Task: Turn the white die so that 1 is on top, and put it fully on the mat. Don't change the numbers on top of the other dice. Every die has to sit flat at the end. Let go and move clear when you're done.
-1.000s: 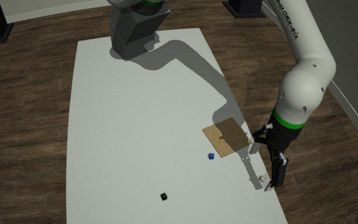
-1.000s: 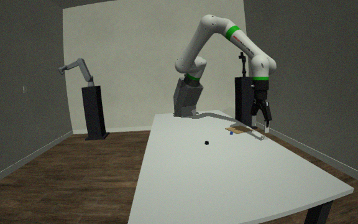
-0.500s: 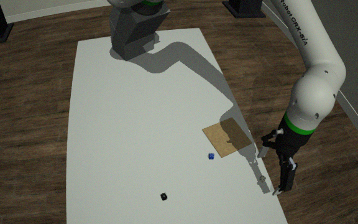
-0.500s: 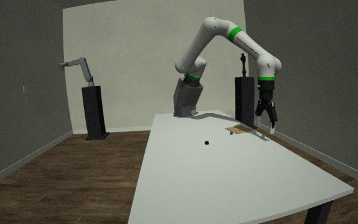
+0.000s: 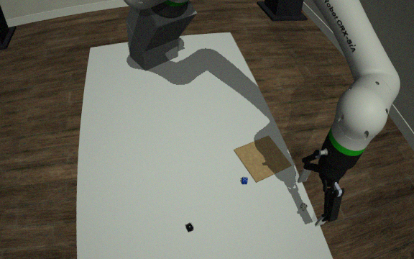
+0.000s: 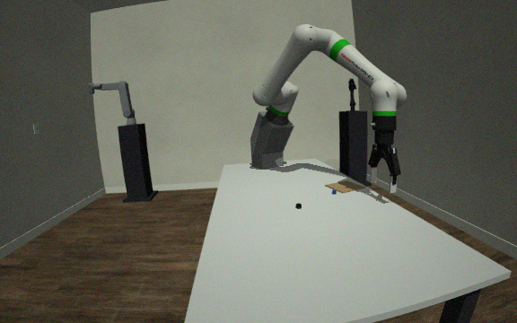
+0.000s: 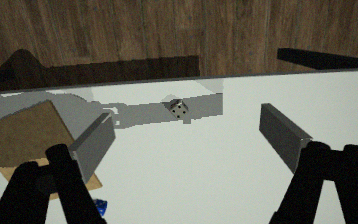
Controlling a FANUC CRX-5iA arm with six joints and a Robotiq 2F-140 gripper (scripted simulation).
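The white die is 1 cm behind my hand and 5 cm below it. From my hand the other things lie so: blue die: 14 cm behind, 15 cm to the right, 5 cm below; black die: 3 cm behind, 34 cm to the right, 5 cm below; brown mat: 22 cm behind, 6 cm to the right, 6 cm below.
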